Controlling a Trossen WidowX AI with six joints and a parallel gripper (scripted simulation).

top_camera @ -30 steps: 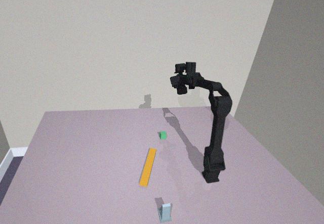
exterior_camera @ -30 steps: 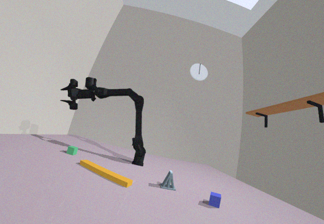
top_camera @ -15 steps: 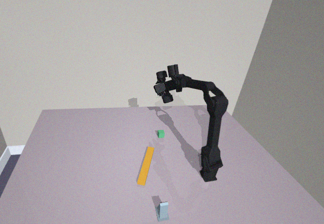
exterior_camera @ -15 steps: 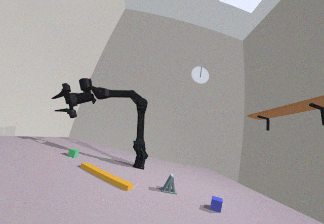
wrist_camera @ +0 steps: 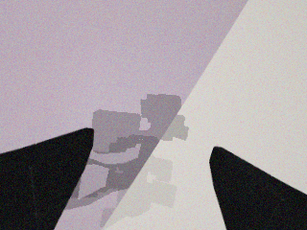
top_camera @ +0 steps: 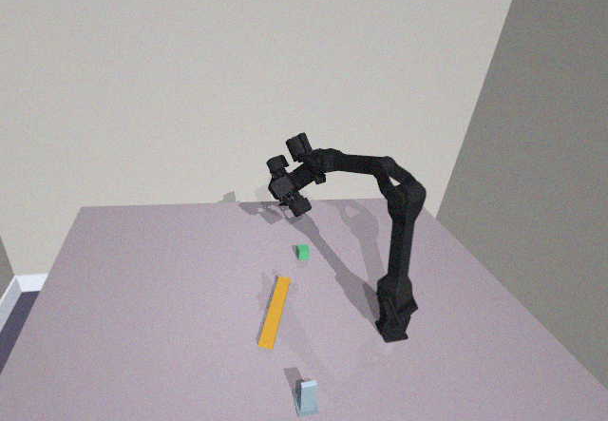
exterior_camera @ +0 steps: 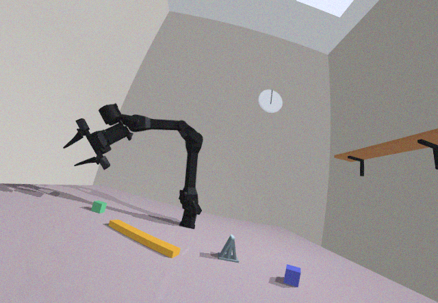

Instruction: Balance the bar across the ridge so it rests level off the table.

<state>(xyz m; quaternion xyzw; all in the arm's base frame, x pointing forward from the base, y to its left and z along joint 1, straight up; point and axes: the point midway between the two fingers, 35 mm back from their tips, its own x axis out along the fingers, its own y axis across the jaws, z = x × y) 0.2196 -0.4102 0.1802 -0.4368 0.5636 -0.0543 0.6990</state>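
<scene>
Right now the yellow bar is 320 mm to the left of my gripper tip, 150 mm below it and 50 mm ahead of it. The rest, counted from my gripper tip: blue cube (700 mm to the left, 140 mm below, 130 mm ahead); then green cube (140 mm below, 120 mm to the left, 80 mm behind).
</scene>
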